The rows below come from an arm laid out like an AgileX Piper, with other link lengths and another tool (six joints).
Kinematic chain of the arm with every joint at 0, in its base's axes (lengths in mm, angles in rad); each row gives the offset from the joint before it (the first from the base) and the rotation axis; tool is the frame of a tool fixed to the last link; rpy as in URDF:
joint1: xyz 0 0 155 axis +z
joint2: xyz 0 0 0 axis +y
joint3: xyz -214.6 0 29.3 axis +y
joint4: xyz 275.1 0 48.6 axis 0.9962 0 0.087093
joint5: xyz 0 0 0 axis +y
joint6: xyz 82.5 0 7.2 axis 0.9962 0 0.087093
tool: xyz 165.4 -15 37.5 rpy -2.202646 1.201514 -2.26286
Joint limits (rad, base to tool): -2.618..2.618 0..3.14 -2.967..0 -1.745..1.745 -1.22..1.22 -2.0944..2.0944
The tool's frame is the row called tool.
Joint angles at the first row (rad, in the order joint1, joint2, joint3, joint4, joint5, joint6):
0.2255, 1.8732, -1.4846, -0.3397, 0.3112, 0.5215
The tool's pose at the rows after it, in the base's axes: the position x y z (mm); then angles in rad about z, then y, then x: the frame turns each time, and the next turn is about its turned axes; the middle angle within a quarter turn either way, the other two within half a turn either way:
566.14 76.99 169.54 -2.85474 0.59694 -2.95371
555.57 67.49 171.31 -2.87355 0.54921 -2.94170
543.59 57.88 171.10 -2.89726 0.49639 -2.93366
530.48 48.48 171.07 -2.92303 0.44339 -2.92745
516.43 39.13 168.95 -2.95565 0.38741 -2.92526
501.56 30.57 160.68 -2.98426 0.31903 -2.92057
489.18 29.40 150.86 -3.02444 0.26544 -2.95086
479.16 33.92 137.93 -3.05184 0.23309 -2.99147
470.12 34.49 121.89 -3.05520 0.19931 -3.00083
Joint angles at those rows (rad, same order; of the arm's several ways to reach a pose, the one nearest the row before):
0.2255, 1.8442, -1.4846, -0.3422, 0.3953, 0.5178
0.2255, 1.8144, -1.4847, -0.3479, 0.4772, 0.5178
0.2255, 1.7874, -1.4847, -0.3500, 0.5618, 0.5178
0.2255, 1.7604, -1.4846, -0.3500, 0.6469, 0.5178
0.2255, 1.7383, -1.4846, -0.3500, 0.7316, 0.5245
0.2255, 1.7283, -1.4822, -0.3480, 0.8134, 0.5275
0.2255, 1.7269, -1.4822, -0.3164, 0.8711, 0.5374
0.2274, 1.7195, -1.4523, -0.2789, 0.8792, 0.5502
0.2274, 1.7154, -1.4086, -0.2657, 0.8716, 0.5511

